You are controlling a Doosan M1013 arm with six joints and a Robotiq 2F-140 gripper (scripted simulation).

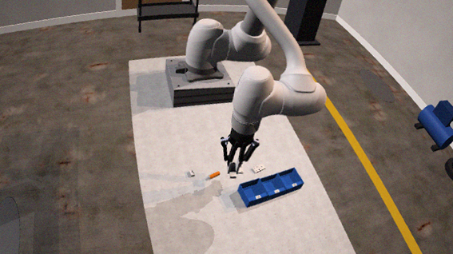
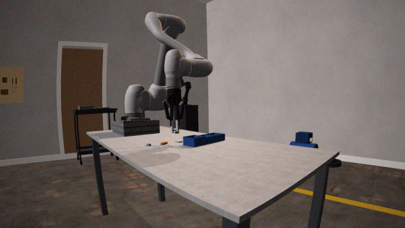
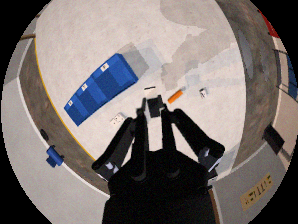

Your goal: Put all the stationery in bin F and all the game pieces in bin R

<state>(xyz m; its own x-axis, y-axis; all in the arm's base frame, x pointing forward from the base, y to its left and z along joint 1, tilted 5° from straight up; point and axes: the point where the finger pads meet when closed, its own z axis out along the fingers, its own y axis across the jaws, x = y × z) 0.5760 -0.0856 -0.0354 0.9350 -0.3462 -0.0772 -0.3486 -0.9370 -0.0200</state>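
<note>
Right now my hand is 130 mm to the left of the grey-white piece, 90 mm above it and 80 mm past it. From my hand the other things lie so: orange cylinder: 90 mm below, 50 mm to the right, 40 mm behind; then white domino tile: 130 mm to the left, 90 mm below, 10 mm behind; then black piece: 30 mm below, 10 mm ahead.
</note>
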